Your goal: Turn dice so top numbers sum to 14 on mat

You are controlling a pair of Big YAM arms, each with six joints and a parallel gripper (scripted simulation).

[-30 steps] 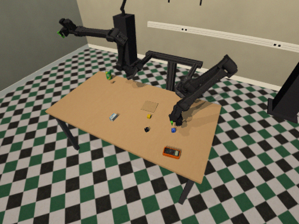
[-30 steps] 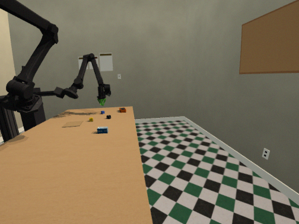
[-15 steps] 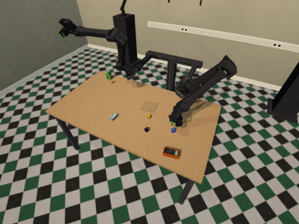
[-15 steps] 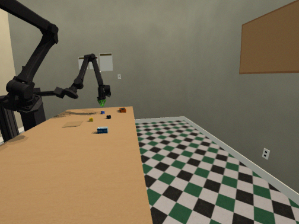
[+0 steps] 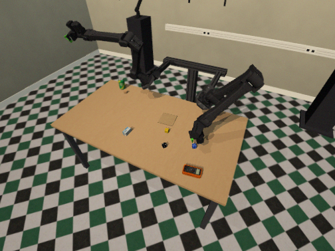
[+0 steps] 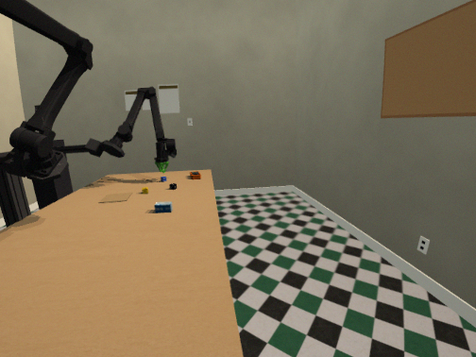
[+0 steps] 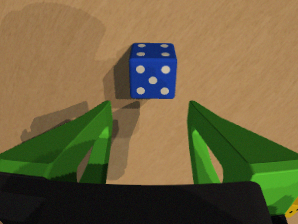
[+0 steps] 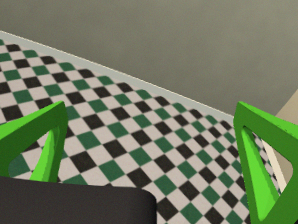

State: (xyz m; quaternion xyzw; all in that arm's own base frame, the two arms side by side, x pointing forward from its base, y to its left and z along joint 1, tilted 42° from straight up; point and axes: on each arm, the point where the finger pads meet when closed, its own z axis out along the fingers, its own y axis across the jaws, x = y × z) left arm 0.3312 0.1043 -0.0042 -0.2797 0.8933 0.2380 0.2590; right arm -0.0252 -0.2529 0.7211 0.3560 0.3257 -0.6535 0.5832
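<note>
My left gripper is now 5 cm above the blue die. Also, from my left hand: black die 11 cm ahead, 20 cm to the right, 5 cm below; then tan mat 17 cm behind, 34 cm to the right, 7 cm below; then yellow die 3 cm behind, 27 cm to the right, 5 cm below.
</note>
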